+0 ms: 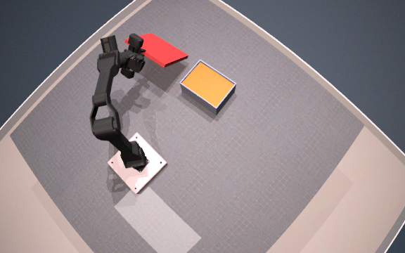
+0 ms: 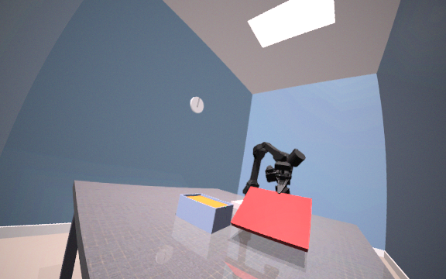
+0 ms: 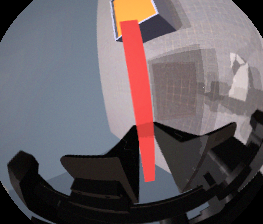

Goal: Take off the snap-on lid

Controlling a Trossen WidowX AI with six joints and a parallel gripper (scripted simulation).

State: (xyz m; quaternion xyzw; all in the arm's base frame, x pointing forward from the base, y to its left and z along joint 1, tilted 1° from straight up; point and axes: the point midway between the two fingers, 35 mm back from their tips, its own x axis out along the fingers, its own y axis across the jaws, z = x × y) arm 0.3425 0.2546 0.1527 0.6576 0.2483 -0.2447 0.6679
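Right now the red lid is 70 mm ahead of my gripper tip and 50 mm below it. Also, from my gripper tip: storage box (70 mm ahead, 280 mm to the right, 130 mm below).
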